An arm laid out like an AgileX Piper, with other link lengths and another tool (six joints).
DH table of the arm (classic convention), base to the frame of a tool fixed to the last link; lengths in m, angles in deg. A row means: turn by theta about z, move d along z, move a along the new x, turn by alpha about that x. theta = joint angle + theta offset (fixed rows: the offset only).
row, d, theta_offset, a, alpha
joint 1, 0.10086, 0, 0, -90
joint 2, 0, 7.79, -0.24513, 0
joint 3, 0, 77.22, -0.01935, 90
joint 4, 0.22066, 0, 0, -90
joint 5, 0, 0, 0, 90
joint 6, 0.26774, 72.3, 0.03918, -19.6
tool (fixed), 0.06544, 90, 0, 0
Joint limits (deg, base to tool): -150..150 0..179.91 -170..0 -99.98..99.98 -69.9..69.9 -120..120
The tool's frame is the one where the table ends.
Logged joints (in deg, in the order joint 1, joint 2, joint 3, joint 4, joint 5, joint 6), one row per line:
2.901, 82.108, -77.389, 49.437, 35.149, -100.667
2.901, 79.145, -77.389, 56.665, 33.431, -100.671
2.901, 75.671, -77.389, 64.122, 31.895, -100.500
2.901, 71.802, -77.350, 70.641, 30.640, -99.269
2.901, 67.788, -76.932, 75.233, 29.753, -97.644
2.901, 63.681, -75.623, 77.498, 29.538, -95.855
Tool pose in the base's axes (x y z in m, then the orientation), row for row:
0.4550, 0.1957, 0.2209, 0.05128, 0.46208, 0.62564, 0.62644
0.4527, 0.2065, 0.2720, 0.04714, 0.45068, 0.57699, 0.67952
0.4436, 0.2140, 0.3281, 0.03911, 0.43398, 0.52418, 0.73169
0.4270, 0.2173, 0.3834, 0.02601, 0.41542, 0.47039, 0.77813
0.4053, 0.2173, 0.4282, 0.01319, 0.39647, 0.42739, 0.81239
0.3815, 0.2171, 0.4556, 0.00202, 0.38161, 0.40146, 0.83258
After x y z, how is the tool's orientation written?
As a quaternion, w x y z.
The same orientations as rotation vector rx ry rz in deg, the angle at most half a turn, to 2 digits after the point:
80.56, 109.08, 109.22
78.77, 100.85, 118.77
76.23, 92.07, 128.52
73.56, 83.30, 137.79
70.77, 76.29, 145.01
68.60, 72.17, 149.67

